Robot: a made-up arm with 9 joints. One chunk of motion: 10 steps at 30 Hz.
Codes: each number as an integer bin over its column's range. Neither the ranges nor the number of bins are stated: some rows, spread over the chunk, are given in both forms.
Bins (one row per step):
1: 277 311 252 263 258 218 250 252 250
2: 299 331 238 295 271 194 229 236 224
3: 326 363 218 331 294 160 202 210 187
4: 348 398 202 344 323 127 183 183 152
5: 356 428 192 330 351 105 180 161 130
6: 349 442 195 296 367 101 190 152 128
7: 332 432 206 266 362 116 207 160 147
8: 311 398 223 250 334 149 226 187 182
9: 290 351 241 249 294 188 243 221 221
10: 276 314 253 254 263 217 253 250 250
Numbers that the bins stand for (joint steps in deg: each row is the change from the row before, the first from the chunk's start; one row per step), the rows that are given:
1: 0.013 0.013 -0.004 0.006 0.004 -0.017 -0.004 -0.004 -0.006
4: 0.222 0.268 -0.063 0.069 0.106 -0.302 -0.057 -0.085 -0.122
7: 0.175 0.368 -0.058 0.008 0.167 -0.337 -0.038 -0.112 -0.127
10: 0.010 0.022 -0.003 -0.001 0.012 -0.021 -0.002 -0.006 -0.006
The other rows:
2: 0.078 0.072 -0.021 0.031 0.024 -0.093 -0.021 -0.023 -0.037
3: 0.157 0.166 -0.044 0.059 0.060 -0.199 -0.042 -0.053 -0.080
5: 0.245 0.356 -0.075 0.058 0.150 -0.371 -0.059 -0.111 -0.147
6: 0.224 0.397 -0.071 0.032 0.175 -0.384 -0.051 -0.122 -0.150
8: 0.113 0.268 -0.038 -0.004 0.123 -0.233 -0.023 -0.080 -0.086
9: 0.051 0.130 -0.017 -0.005 0.060 -0.111 -0.010 -0.041 -0.041

